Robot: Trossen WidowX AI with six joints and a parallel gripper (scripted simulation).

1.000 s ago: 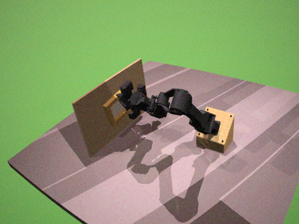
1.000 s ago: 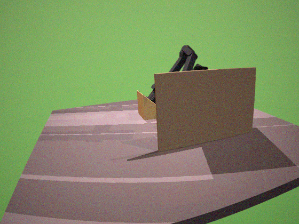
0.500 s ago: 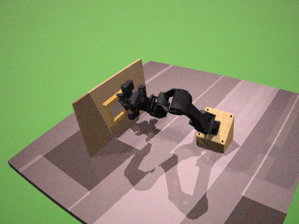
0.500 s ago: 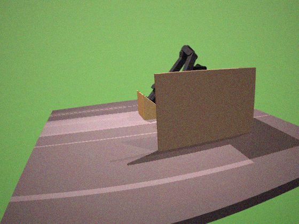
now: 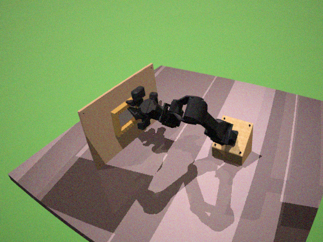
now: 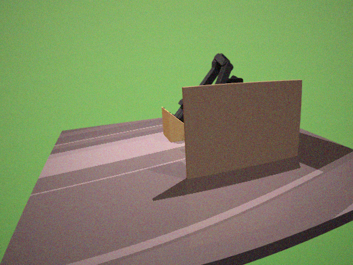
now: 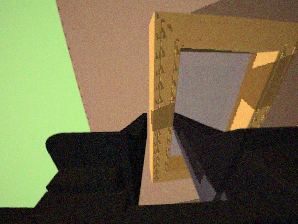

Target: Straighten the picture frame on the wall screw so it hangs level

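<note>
My gripper tip is 1 cm short of the picture frame and 5 cm above it. Also, from my gripper tip: tan wall panel: 2 cm ahead, 6 cm below.
</note>
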